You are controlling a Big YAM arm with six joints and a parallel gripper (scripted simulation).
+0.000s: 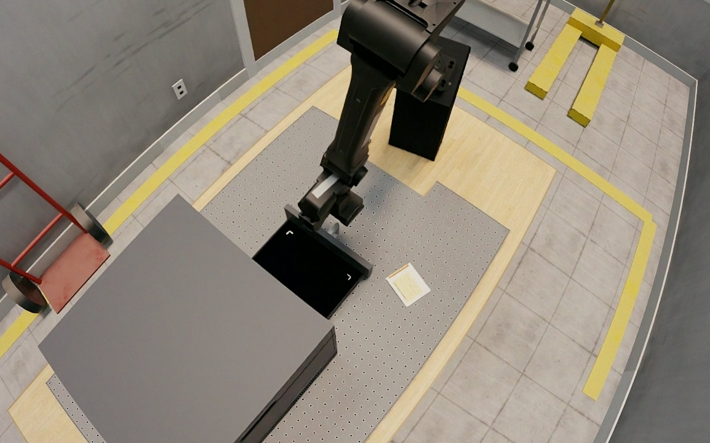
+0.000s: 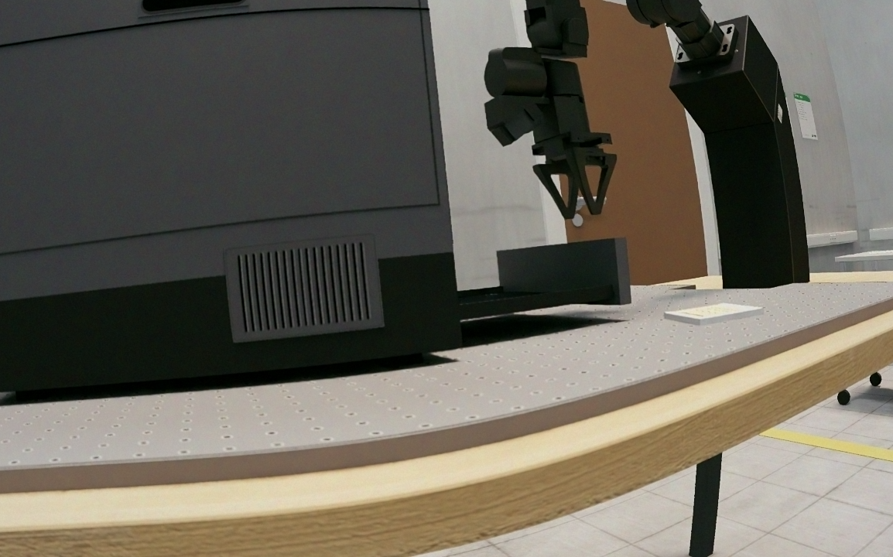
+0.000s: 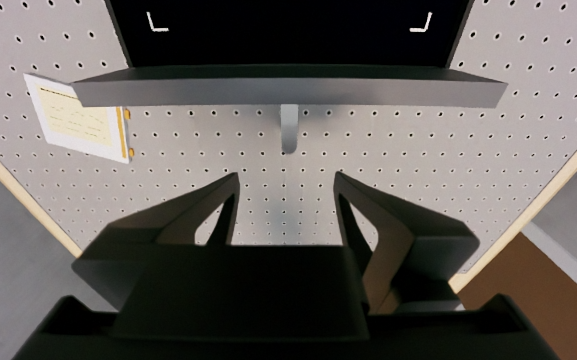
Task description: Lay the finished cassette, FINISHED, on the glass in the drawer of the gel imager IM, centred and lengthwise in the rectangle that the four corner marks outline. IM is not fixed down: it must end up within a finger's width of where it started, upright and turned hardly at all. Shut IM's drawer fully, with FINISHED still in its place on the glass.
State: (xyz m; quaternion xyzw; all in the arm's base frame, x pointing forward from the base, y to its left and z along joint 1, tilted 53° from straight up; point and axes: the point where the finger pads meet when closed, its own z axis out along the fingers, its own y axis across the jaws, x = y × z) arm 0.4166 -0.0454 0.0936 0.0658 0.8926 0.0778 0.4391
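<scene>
Right now the finished cassette is 2 cm ahead of my hand, 22 cm to the left of it and 12 cm below it. Also, from my hand: drawer 16 cm ahead, 2 cm to the right, 7 cm below.
</scene>
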